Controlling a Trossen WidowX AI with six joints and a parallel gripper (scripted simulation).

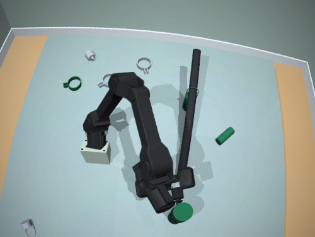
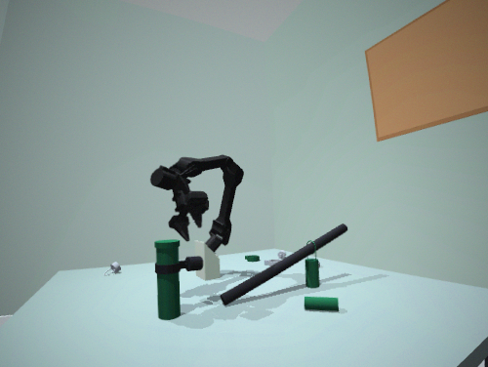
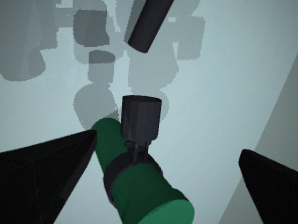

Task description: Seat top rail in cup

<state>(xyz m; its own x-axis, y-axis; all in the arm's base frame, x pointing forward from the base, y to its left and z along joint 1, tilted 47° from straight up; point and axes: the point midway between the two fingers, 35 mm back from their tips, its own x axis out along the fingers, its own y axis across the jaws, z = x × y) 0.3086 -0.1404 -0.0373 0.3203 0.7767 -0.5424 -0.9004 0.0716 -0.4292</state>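
Now: the rail-end cup 80 mm below my gripper tip, 30 mm ahead of it and 20 mm to the right of it. Round my gripper tip: green cylinder (300 mm to the left, 200 mm below, 200 mm ahead); small green post (420 mm to the left, 110 mm below, 20 mm ahead); white cup (590 mm to the left, 480 mm behind, 190 mm below).
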